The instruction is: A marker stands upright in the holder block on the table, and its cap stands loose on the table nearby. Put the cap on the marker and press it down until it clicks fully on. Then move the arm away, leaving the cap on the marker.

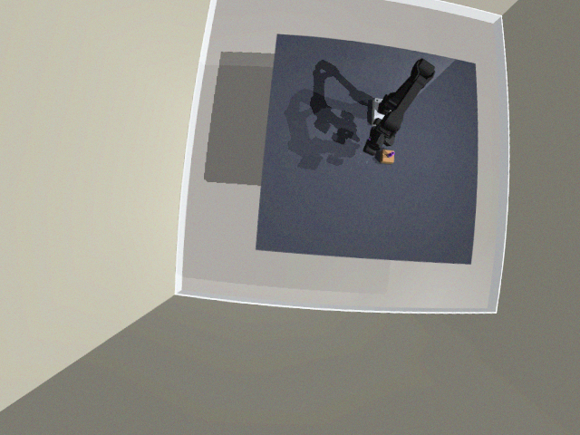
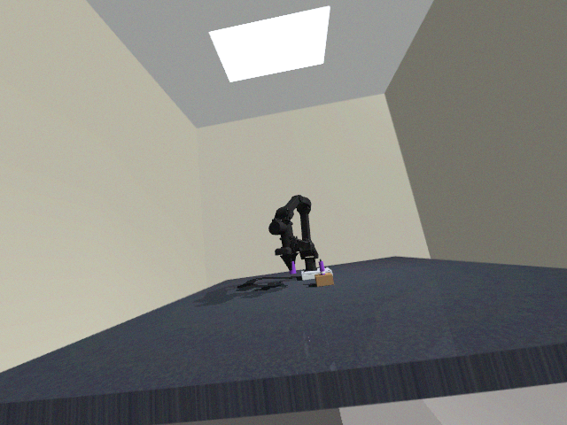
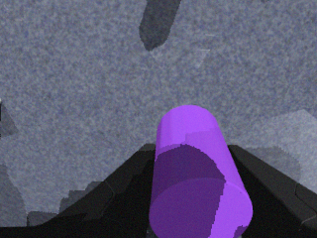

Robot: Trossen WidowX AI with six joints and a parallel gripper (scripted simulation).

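Right now the holder block is 40 mm ahead of my gripper tip, 130 mm to the left of it and 50 mm below it. Round my gripper tip: purple marker cap 10 mm above.
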